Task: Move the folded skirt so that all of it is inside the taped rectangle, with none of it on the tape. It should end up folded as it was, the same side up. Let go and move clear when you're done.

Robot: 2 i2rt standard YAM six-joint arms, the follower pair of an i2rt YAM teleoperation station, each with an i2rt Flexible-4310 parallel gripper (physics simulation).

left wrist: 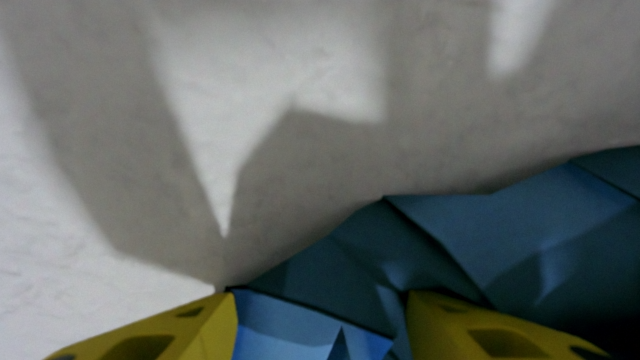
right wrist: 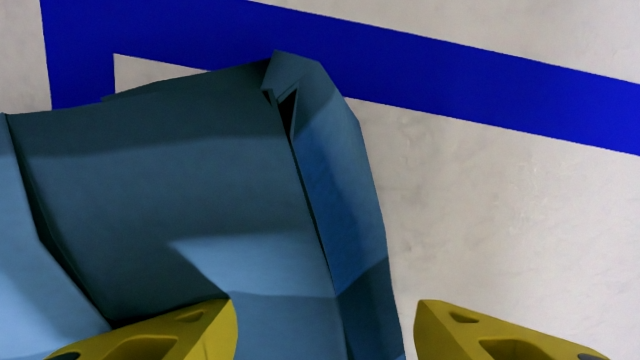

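Note:
The folded blue skirt (left wrist: 565, 215) (right wrist: 200, 185) fills the lower right of the left wrist view and the left half of the right wrist view, with creases and a folded strip along one side. Blue tape (right wrist: 475, 85) makes a corner at upper left in the right wrist view; the skirt's upper corner overlaps the upper strip, and its edge crosses the left strip. My left gripper (left wrist: 321, 306) is open, with a skirt corner between its fingers. My right gripper (right wrist: 325, 315) is open over the skirt's side edge, its left finger over the cloth and its right finger over the table.
The pale table (left wrist: 60, 210) (right wrist: 500, 210) lies around the skirt. Broad arm and finger shadows fall across the table and the cloth in the left wrist view. Tape does not show in the left wrist view.

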